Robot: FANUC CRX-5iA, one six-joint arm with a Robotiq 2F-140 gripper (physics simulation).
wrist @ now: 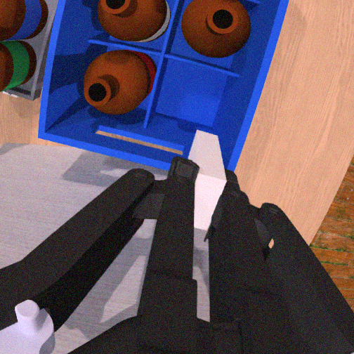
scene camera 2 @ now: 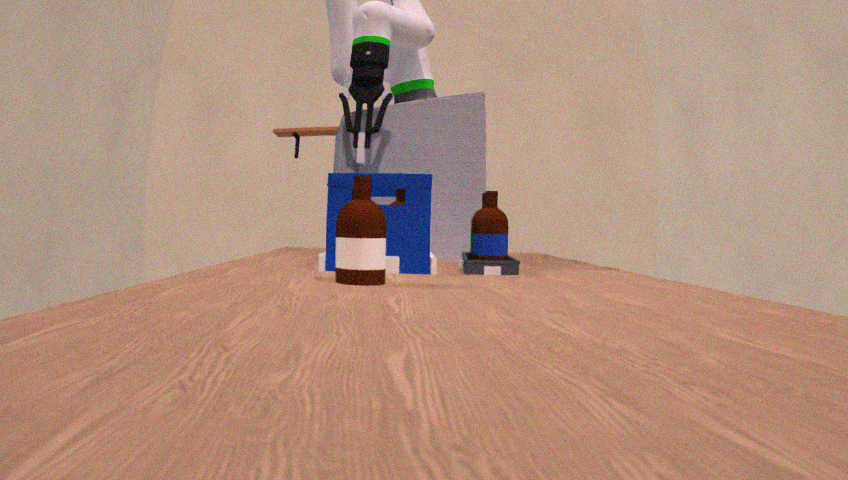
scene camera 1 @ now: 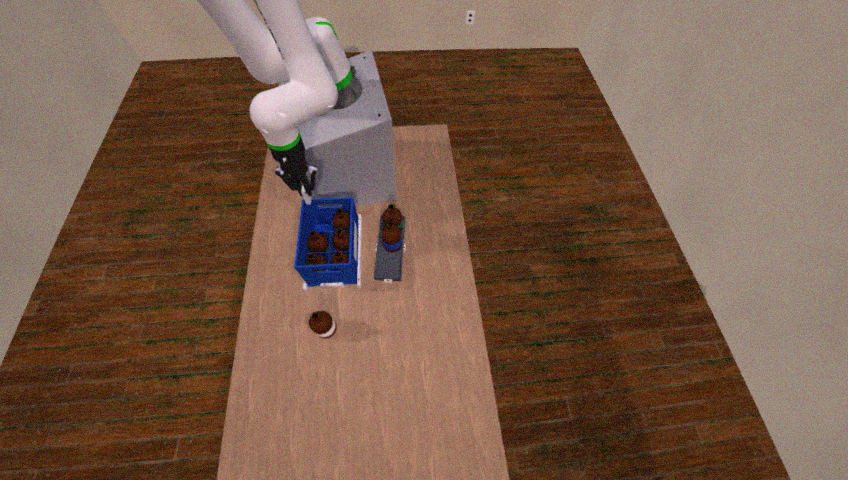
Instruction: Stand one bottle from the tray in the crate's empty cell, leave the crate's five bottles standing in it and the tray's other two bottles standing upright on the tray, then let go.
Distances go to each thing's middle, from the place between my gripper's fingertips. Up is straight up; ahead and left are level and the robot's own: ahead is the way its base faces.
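Labels:
The blue-labelled bottle [scene camera 2: 490, 234] has my gripper 280 mm to the right of it. My gripper is also 140 mm above the bottle, and it is still 90 mm short of it.

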